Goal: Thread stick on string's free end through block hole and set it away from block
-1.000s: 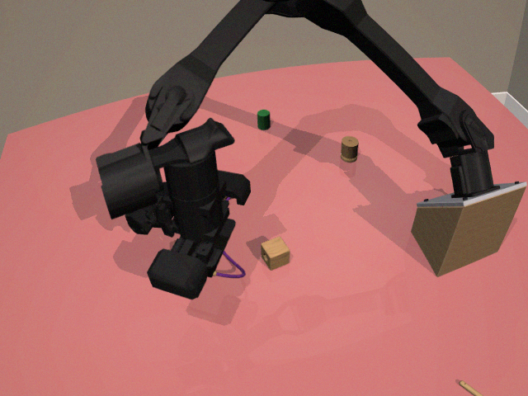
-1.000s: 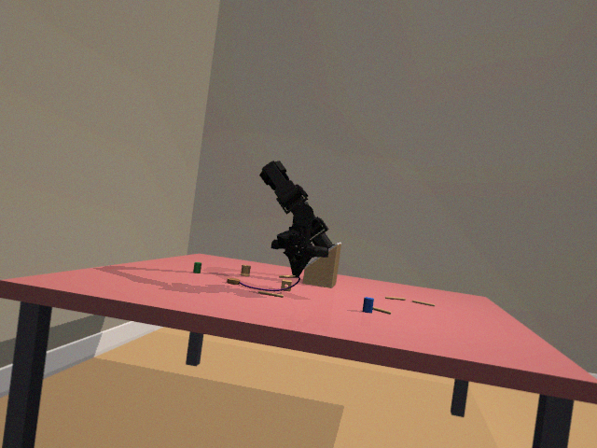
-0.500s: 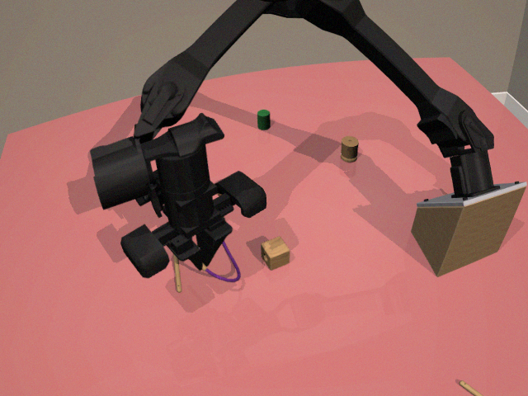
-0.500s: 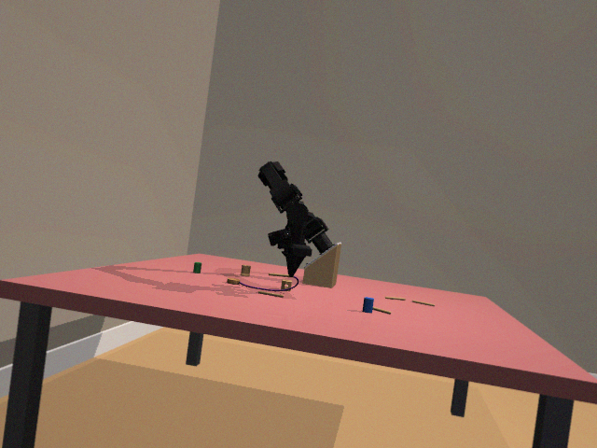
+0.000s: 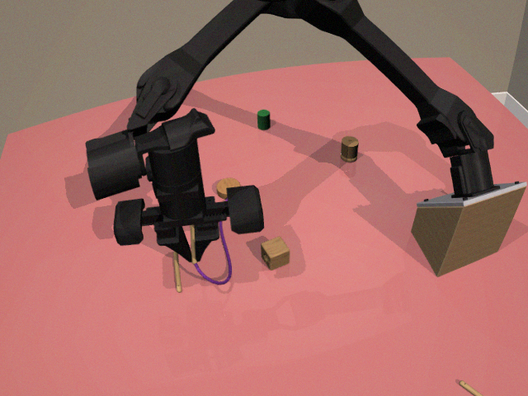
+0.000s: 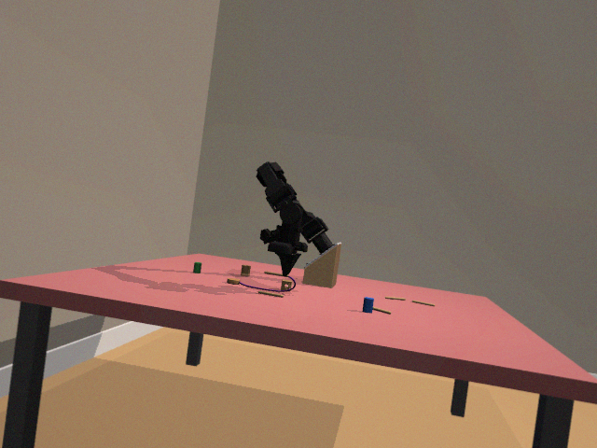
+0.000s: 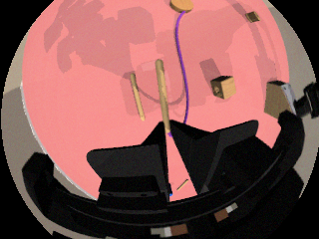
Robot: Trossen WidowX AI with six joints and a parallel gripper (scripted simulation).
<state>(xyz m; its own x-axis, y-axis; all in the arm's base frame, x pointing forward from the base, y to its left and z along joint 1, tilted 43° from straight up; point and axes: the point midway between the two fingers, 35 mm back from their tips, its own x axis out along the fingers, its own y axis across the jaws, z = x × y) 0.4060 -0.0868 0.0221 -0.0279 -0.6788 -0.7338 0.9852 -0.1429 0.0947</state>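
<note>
My gripper tip is 12 cm past the wooden block, 1 cm to the left of it and 4 cm above it. Also, from my gripper tip: brown cylinder 32 cm behind, 20 cm to the right, 4 cm below; blue cylinder 6 cm ahead, 25 cm to the left, 4 cm below; round wooden button 9 cm behind, 18 cm to the right, 5 cm below.
</note>
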